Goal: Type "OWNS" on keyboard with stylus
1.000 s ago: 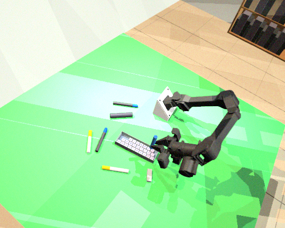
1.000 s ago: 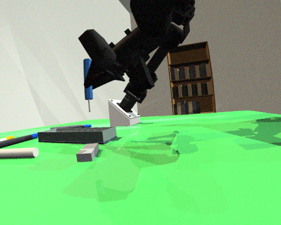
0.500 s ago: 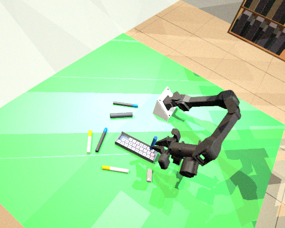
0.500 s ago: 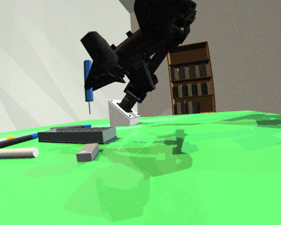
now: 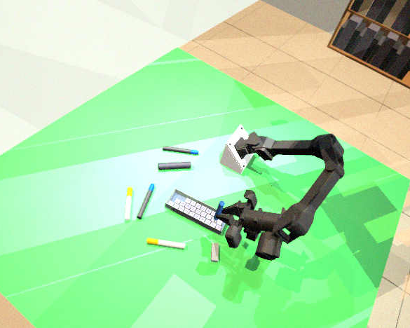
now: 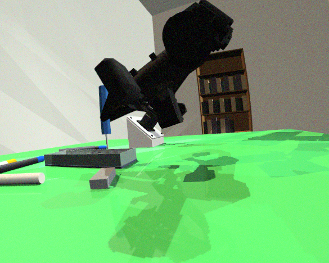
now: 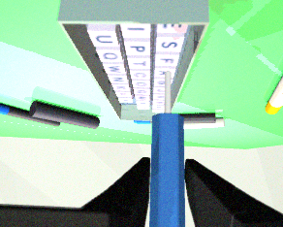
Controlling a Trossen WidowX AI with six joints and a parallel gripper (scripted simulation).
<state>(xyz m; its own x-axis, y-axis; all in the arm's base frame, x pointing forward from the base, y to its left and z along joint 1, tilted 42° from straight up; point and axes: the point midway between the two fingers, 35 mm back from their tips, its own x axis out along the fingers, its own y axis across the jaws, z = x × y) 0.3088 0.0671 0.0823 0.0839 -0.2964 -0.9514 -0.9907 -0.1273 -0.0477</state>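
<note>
Right now my gripper tip is 80 mm above the grey block, 70 mm short of it and 50 mm to the right of it. From my gripper tip the other things lie so: grey stylus tip 50 mm below; blue stylus 10 mm below.
</note>
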